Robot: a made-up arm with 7 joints. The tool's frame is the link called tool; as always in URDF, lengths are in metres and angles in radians. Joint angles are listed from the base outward. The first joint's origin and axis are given. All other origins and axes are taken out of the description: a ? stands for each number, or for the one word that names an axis. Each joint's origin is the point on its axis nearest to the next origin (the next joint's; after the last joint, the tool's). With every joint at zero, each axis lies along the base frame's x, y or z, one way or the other. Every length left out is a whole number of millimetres.
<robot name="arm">
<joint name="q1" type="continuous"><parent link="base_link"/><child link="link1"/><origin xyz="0.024 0.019 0.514" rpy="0 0 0"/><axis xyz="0 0 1"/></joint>
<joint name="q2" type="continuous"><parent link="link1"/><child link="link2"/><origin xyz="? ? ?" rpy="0 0 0"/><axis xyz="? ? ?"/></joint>
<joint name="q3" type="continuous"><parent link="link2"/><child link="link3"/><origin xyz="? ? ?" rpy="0 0 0"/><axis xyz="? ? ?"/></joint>
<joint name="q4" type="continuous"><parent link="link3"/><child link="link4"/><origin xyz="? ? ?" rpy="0 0 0"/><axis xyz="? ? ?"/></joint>
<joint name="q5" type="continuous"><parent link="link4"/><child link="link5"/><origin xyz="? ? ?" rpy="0 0 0"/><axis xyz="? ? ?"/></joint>
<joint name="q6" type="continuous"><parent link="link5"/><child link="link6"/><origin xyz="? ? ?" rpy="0 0 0"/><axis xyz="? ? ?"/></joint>
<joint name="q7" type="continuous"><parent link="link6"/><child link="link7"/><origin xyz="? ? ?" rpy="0 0 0"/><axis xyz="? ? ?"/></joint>
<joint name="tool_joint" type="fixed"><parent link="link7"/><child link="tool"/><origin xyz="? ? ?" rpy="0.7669 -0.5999 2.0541"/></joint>
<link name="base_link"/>
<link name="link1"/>
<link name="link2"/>
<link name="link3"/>
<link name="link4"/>
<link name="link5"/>
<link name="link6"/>
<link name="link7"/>
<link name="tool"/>
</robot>
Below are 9 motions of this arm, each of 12 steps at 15 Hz.
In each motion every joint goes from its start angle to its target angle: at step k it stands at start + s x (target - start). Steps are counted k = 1, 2, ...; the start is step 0. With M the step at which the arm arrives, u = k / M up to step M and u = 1 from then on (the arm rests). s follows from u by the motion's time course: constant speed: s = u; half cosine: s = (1 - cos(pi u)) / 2; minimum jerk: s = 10 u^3 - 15 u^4 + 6 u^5.
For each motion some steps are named. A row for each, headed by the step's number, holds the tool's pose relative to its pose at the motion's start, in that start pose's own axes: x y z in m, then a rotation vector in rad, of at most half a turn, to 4 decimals.
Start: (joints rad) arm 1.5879 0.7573 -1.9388 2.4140 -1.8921 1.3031 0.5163
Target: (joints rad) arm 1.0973 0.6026 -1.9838 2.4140 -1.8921 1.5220 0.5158
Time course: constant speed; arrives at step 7
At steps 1, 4, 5, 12:
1: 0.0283 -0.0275 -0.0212 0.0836 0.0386 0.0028
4: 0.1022 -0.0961 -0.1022 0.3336 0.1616 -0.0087
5: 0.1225 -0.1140 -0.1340 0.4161 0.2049 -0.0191
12: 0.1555 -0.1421 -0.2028 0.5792 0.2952 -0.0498

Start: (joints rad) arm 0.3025 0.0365 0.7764 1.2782 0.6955 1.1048 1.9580
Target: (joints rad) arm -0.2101 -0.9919 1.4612 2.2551 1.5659 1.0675 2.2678
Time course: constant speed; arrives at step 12
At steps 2, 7, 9, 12:
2: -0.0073 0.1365 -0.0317 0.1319 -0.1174 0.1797
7: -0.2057 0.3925 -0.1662 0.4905 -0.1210 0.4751
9: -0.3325 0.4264 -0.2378 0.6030 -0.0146 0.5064
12: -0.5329 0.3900 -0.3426 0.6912 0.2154 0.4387

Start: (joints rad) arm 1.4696 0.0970 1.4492 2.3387 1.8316 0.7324 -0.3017
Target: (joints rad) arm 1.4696 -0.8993 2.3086 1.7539 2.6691 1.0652 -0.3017
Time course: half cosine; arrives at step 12
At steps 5, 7, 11, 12:
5: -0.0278 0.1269 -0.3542 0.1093 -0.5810 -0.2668
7: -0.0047 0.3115 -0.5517 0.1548 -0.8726 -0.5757
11: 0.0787 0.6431 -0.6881 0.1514 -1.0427 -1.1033
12: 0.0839 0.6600 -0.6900 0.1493 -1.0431 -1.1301

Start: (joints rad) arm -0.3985 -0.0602 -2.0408 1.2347 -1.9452 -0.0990 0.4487
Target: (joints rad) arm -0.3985 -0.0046 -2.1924 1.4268 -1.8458 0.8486 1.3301
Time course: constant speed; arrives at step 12
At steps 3, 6, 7, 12:
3: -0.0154 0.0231 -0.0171 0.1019 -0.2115 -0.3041
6: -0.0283 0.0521 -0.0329 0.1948 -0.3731 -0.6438
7: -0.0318 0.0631 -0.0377 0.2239 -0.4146 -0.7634
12: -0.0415 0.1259 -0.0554 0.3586 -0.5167 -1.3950

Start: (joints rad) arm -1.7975 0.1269 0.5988 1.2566 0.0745 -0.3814 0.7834
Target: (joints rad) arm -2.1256 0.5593 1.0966 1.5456 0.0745 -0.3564 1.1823
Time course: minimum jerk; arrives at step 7
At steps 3, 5, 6, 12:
3: -0.0450 -0.0141 -0.0168 -0.1265 -0.1989 -0.1482
5: -0.1111 -0.0293 -0.0026 -0.3665 -0.4728 -0.3556
6: -0.1290 -0.0320 0.0080 -0.4391 -0.5424 -0.4059
12: -0.1325 -0.0324 0.0104 -0.4535 -0.5557 -0.4153

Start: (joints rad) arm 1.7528 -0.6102 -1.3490 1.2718 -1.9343 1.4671 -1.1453
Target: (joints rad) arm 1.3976 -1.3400 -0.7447 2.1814 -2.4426 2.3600 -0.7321
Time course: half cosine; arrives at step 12
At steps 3, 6, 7, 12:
3: 0.0212 -0.0131 -0.0800 -0.1518 -0.2527 -0.0566
6: 0.1269 -0.1216 -0.2641 -0.5981 -0.9103 -0.0843
7: 0.1818 -0.1888 -0.3147 -0.7828 -1.1592 -0.0471
12: 0.3609 -0.4377 -0.3625 -1.3536 -1.8436 0.2481

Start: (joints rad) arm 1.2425 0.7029 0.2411 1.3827 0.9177 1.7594 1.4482
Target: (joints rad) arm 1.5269 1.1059 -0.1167 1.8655 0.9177 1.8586 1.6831
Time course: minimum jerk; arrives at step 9
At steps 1, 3, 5, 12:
1: 0.0019 -0.0011 0.0007 -0.0026 -0.0018 -0.0016
3: 0.0330 -0.0221 0.0116 -0.0529 -0.0310 -0.0293
5: 0.0860 -0.0714 0.0295 -0.1833 -0.0733 -0.0829
12: 0.1269 -0.1286 0.0391 -0.3517 -0.0889 -0.1313

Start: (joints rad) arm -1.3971 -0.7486 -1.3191 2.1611 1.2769 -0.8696 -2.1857
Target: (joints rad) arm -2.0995 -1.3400 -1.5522 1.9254 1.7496 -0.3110 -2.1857
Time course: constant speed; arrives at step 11
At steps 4, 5, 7, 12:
4: -0.1571 0.1429 -0.1092 0.0104 -0.1663 -0.1680
5: -0.1890 0.1892 -0.1309 -0.0050 -0.2079 -0.2204
7: -0.2410 0.2907 -0.1680 -0.0580 -0.2861 -0.3356
12: -0.2918 0.5127 -0.2202 -0.2503 -0.4053 -0.5976

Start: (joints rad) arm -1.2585 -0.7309 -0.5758 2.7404 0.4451 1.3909 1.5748
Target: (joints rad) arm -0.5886 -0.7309 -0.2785 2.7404 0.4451 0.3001 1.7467
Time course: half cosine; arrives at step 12
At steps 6, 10, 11, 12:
6: -0.0450 -0.0753 0.0744 -0.0726 -0.6605 0.1298
10: -0.1242 -0.1341 0.1344 -0.2776 -1.2508 0.1275
11: -0.1359 -0.1402 0.1401 -0.3105 -1.3171 0.1205
12: -0.1400 -0.1422 0.1420 -0.3222 -1.3395 0.1179

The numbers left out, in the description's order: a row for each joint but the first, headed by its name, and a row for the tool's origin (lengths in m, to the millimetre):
q2: xyz -0.006 -0.021 0, axis 0 1 0
q3: xyz -0.002 0 0.426, axis 0 0 1
q4: xyz 0.071 0.005 0, axis 0 -1 0
q5: xyz 0.063 0 -0.321, axis 0 0 -1
q6: xyz -0.011 0.013 0, axis 0 1 0
q7: xyz 0.049 0 -0.049, axis 0 0 -1
tool: xyz -0.004 0.013 0

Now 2 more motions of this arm.
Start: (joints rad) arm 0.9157 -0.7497 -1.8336 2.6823 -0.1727 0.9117 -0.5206
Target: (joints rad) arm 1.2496 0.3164 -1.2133 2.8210 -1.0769 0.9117 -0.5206
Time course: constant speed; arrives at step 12
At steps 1, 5, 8, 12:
1: 0.0440 -0.0544 0.0478 0.0296 0.0959 0.0739
5: 0.2843 -0.2183 0.2106 0.0943 0.4984 0.3353
8: 0.5104 -0.2706 0.2957 0.0835 0.8117 0.4919
12: 0.8276 -0.2365 0.3498 -0.0118 1.2278 0.6427

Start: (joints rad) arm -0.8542 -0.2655 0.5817 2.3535 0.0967 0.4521 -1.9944
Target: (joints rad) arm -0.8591 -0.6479 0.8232 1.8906 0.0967 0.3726 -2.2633
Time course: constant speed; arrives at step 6
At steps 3, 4, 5, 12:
3: -0.0427 0.0035 0.1206 0.0224 0.2284 0.1209
4: -0.0521 0.0011 0.1647 0.0369 0.3089 0.1668
5: -0.0585 -0.0032 0.2101 0.0551 0.3909 0.2155
12: -0.0617 -0.0095 0.2564 0.0770 0.4741 0.2672

